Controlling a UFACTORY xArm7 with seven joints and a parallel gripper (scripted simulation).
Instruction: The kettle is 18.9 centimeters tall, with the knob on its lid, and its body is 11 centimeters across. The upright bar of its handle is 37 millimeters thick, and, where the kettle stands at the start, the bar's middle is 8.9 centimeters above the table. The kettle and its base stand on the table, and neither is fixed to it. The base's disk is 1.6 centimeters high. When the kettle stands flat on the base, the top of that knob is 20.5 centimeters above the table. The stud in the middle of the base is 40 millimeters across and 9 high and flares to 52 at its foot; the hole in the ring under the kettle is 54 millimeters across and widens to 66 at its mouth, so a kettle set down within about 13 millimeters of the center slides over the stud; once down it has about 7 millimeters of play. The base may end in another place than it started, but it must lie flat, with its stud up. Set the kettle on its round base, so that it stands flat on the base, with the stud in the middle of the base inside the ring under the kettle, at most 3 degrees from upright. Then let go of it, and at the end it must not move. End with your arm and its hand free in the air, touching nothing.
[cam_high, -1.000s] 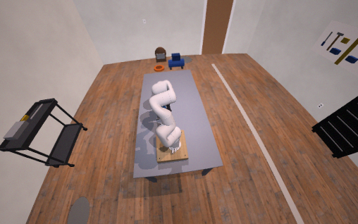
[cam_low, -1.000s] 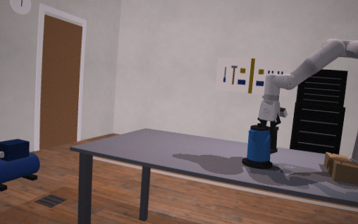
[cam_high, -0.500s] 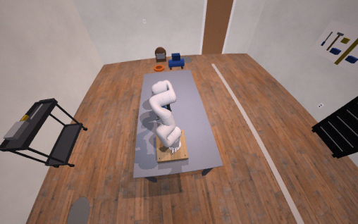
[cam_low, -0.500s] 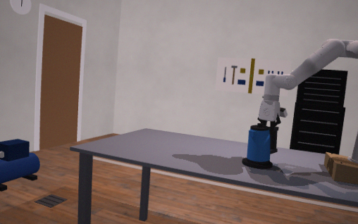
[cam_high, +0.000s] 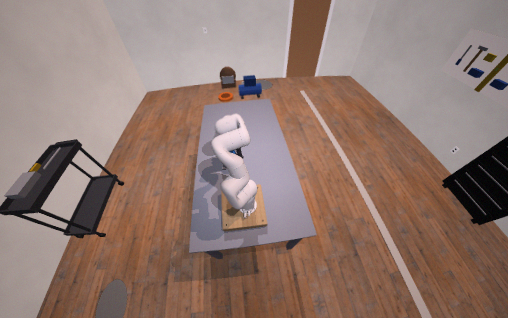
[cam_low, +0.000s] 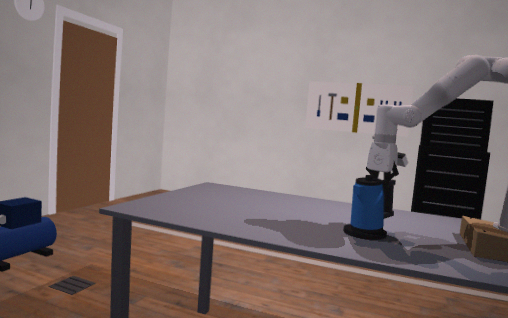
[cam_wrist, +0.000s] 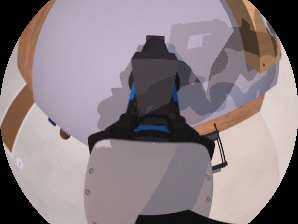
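Right now the blue kettle is 6 cm below my hand, 2 cm to the left of it and 1 cm ahead of it. From my hand the other things lie so: black round base (16 cm below, 5 cm to the left, 2 cm ahead).
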